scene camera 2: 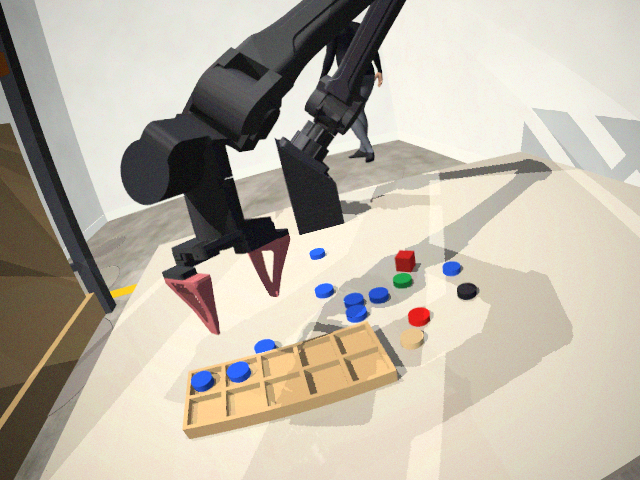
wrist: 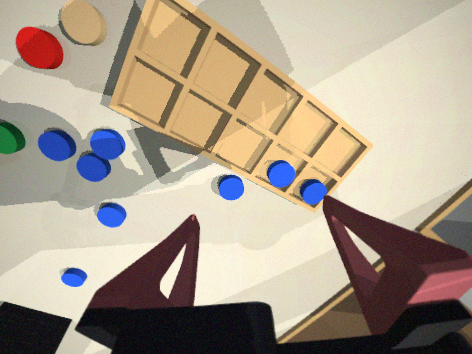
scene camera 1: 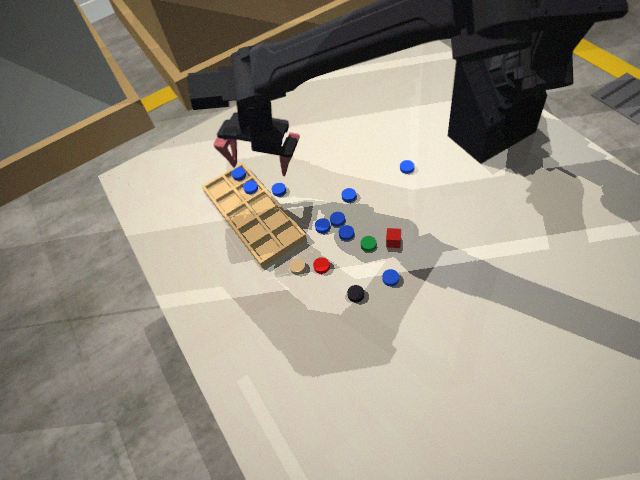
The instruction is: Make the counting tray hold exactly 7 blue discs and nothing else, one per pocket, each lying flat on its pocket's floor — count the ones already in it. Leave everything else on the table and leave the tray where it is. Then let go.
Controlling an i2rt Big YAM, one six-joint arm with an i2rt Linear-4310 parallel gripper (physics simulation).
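Note:
The wooden counting tray point(scene camera 1: 284, 254) point(scene camera 2: 289, 406) point(wrist: 186, 86) has two rows of pockets. Two blue discs, one at the end point(scene camera 1: 238, 173) point(scene camera 2: 202, 381) point(wrist: 313, 192) and one beside it point(scene camera 1: 250, 187) point(scene camera 2: 238, 372) point(wrist: 281, 174), sit in neighbouring pockets of one row and look flat. A blue disc point(scene camera 1: 278, 189) point(scene camera 2: 264, 346) point(wrist: 231, 187) lies just outside the tray's long side. Several other blue discs lie on the table, three of them grouped close together point(scene camera 1: 337, 218) point(scene camera 2: 354, 300) point(wrist: 93, 167). My gripper point(scene camera 1: 259, 169) point(scene camera 2: 246, 314) point(wrist: 258, 211) is open and empty above the table near the tray's two-disc end.
Near the tray's other end lie a tan disc point(scene camera 1: 297, 266) point(scene camera 2: 412, 338) point(wrist: 83, 22) and a red disc point(scene camera 1: 321, 265) point(scene camera 2: 418, 316) point(wrist: 39, 48). A green disc point(scene camera 1: 368, 243) point(scene camera 2: 402, 280), red cube point(scene camera 1: 393, 238) point(scene camera 2: 404, 260) and black disc point(scene camera 1: 355, 293) point(scene camera 2: 466, 291) lie farther off.

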